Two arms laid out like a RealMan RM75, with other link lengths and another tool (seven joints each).
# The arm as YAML. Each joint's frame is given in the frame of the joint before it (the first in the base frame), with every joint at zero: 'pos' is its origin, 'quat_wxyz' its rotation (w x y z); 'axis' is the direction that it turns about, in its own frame. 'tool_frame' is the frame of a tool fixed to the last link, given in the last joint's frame.
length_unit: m
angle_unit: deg
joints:
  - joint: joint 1
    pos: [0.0, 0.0, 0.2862]
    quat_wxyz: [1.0, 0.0, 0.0, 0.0]
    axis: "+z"
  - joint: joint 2
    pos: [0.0, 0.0, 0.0]
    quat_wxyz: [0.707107, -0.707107, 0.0, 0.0]
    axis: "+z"
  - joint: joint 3
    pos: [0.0, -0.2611, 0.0]
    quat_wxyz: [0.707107, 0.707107, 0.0, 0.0]
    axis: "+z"
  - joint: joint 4
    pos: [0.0, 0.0, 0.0]
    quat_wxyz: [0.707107, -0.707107, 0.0, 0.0]
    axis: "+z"
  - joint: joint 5
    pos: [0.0, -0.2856, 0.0]
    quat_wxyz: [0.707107, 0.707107, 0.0, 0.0]
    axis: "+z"
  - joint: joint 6
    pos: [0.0, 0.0, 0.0]
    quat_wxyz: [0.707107, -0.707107, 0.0, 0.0]
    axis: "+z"
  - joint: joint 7
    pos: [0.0, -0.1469, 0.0]
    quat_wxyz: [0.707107, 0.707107, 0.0, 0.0]
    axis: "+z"
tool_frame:
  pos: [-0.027, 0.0, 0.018]
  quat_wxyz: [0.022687, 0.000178, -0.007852, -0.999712]
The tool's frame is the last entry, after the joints.
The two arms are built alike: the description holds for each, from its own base.
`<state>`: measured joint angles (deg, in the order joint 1, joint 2, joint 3, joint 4, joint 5, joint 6, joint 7); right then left.
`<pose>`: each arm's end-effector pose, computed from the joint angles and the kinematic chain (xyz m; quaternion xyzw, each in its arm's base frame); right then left.
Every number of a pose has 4 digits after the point. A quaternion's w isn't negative.
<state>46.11 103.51 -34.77 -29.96 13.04 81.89 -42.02 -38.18 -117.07 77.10 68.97 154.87 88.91 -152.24</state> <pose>0.3734 0.4785 0.1369 0.6120 0.7532 0.1944 0.1430 -0.2218 0.4287 0.0453 0.3743 -0.8789 -0.1890 0.2273</pose>
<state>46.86 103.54 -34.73 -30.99 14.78 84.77 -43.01 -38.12 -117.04 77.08 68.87 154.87 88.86 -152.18</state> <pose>0.3576 0.4814 0.1370 0.6039 0.7663 0.1752 0.1317 -0.2228 0.4286 0.0454 0.3748 -0.8786 -0.1889 0.2277</pose>
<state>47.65 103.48 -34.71 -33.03 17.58 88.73 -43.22 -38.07 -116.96 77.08 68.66 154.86 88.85 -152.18</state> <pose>0.3356 0.4855 0.1418 0.5977 0.7789 0.1542 0.1112 -0.2244 0.4282 0.0455 0.3763 -0.8778 -0.1883 0.2287</pose>
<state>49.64 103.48 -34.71 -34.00 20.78 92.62 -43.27 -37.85 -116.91 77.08 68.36 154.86 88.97 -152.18</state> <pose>0.3044 0.4930 0.1412 0.5852 0.7964 0.1247 0.0880 -0.2276 0.4267 0.0452 0.3800 -0.8762 -0.1859 0.2310</pose>
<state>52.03 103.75 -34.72 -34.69 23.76 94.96 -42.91 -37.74 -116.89 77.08 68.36 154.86 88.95 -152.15</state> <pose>0.2716 0.5032 0.1388 0.5693 0.8131 0.1035 0.0644 -0.2285 0.4263 0.0453 0.3805 -0.8759 -0.1859 0.2312</pose>
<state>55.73 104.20 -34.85 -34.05 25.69 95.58 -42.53 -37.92 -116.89 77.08 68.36 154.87 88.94 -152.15</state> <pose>0.2338 0.5172 0.1304 0.5466 0.8315 0.0870 0.0484 -0.2272 0.4271 0.0454 0.3791 -0.8765 -0.1864 0.2309</pose>
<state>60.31 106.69 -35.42 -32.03 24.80 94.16 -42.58 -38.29 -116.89 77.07 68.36 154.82 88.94 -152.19</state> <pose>0.1964 0.5266 0.0970 0.5183 0.8507 0.0668 0.0572 -0.2243 0.4285 0.0453 0.3767 -0.8777 -0.1870 0.2299</pose>
